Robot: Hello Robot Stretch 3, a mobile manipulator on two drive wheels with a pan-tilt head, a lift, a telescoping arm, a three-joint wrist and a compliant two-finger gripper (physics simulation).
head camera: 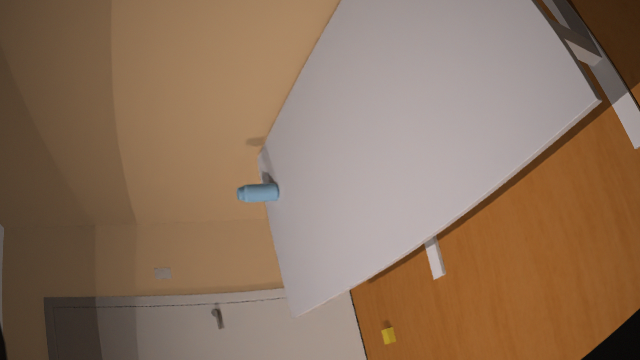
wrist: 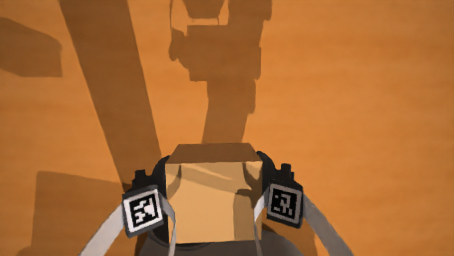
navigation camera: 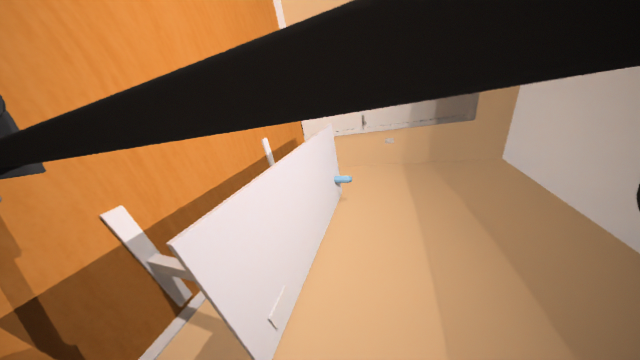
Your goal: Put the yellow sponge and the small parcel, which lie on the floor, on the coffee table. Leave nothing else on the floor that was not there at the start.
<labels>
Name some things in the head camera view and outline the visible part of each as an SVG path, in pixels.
A light blue cylinder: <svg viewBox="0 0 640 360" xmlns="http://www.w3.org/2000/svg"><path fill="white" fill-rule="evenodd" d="M279 187L275 183L247 184L237 188L237 199L244 202L276 201L279 198Z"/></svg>
</labels>
